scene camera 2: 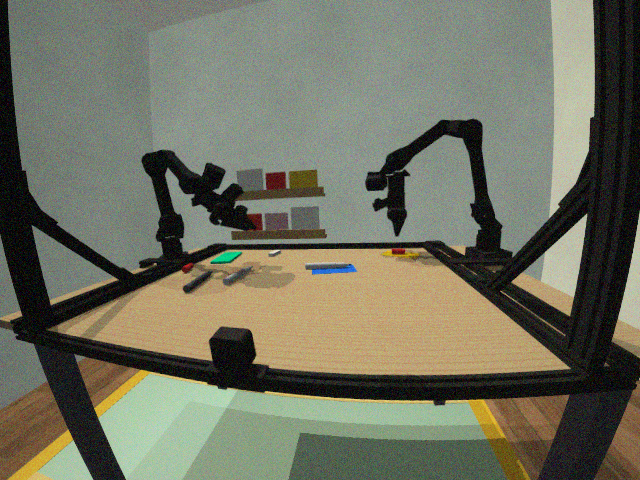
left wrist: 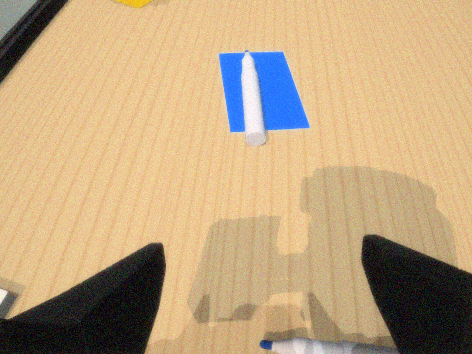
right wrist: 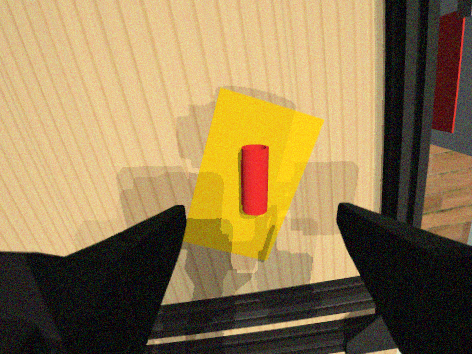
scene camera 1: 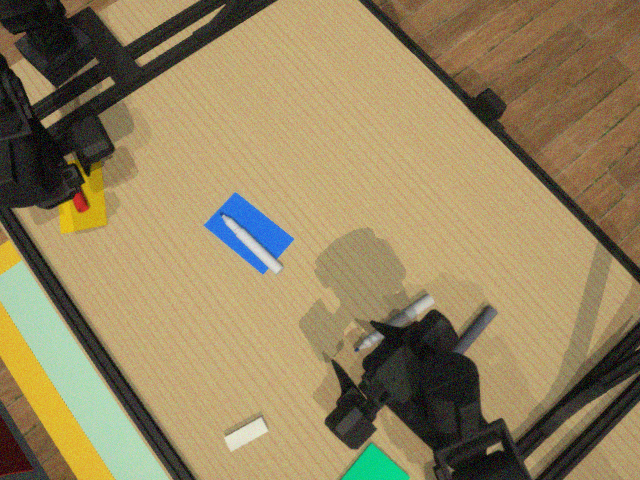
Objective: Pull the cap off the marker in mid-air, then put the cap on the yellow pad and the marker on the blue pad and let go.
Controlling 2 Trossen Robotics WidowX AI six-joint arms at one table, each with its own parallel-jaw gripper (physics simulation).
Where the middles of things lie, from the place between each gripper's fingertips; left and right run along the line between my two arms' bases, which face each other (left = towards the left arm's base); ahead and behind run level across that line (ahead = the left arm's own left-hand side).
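From my left hand: yellow pad point(scene camera 1: 70, 220), 470 mm to the right, 170 mm ahead, 120 mm below; blue pad point(scene camera 1: 275, 240), 240 mm to the right, 120 mm below. White pen point(scene camera 1: 426, 301): my left gripper 80 mm past it, 10 mm to the right of it, 120 mm above it.
From my right hand: white pen, 470 mm to the left, 260 mm behind, 60 mm below; blue pad, 210 mm to the left, 180 mm behind, 70 mm below; yellow pad, 20 mm to the right, 10 mm behind, 70 mm below.
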